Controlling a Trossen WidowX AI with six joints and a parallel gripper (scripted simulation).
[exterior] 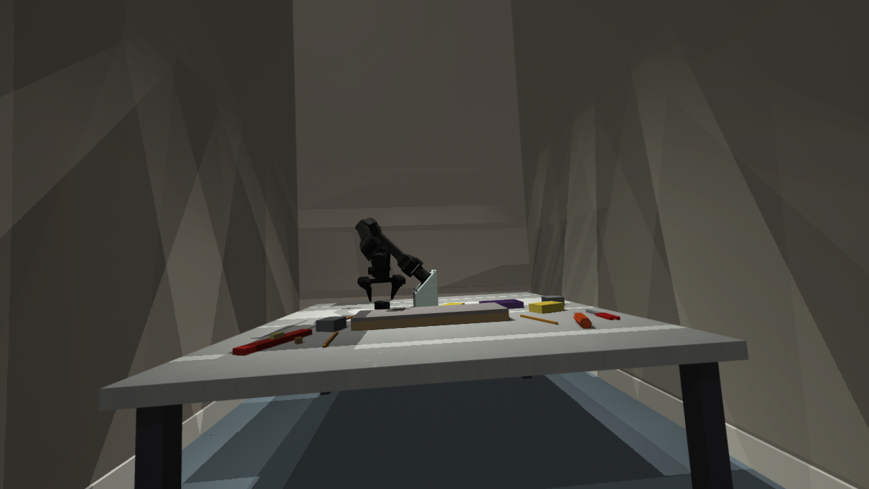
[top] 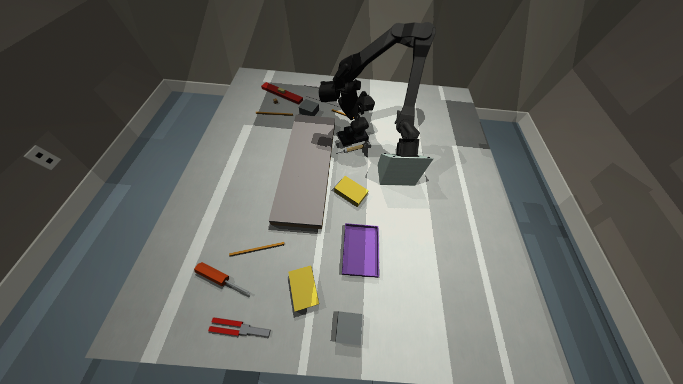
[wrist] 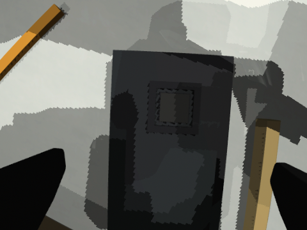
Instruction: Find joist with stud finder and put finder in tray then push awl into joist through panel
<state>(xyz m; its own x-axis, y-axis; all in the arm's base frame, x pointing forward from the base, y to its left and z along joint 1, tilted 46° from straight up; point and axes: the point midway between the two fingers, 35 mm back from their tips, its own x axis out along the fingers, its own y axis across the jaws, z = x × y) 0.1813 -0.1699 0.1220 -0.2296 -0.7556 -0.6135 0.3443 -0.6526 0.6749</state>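
My gripper tip is 20 mm above the stud finder and 10 mm past it. From my gripper tip the other things lie so: awl 80 mm to the left, 60 mm below, 30 mm ahead; then purple tray 510 mm to the left, 50 mm below, 10 mm behind; then red level 370 mm ahead, 280 mm to the right, 50 mm below.
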